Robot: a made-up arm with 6 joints.
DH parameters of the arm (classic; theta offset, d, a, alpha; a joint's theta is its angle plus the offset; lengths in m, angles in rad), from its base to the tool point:
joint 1: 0 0.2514 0 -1.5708
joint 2: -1.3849 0 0.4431 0
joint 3: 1.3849 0 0.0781 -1.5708
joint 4: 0 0.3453 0 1.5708
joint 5: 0 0 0.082 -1.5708
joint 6: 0 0.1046 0 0
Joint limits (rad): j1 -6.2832..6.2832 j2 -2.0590..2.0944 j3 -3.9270..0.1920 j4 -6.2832..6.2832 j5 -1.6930..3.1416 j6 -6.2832..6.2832
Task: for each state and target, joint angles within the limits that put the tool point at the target. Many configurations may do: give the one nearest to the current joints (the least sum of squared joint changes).
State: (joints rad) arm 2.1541 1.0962 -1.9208 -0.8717 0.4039 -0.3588
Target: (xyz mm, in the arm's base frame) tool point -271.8 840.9 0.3
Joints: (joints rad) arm 1.8587 1.5111 -2.4608 -0.7957 0.4329 -0.3588
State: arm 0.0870 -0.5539 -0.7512 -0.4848 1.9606 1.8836
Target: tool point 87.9 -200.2 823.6
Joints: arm -0.6677 -0.5635 -1.4119 -0.9662 1.8872 1.8836
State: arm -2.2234 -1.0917 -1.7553 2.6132 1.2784 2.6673
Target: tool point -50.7 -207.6 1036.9
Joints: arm -2.0095 -0.4297 -1.6844 2.5480 1.2697 2.6673
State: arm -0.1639 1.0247 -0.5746 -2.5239 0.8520 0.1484
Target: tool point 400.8 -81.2 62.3
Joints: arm -0.1625 0.6683 -0.6159 -2.5225 0.8645 0.1484
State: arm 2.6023 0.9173 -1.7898 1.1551 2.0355 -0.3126
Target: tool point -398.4 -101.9 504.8
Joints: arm 3.1288 0.0926 -1.0974 0.9518 2.3898 -0.3126
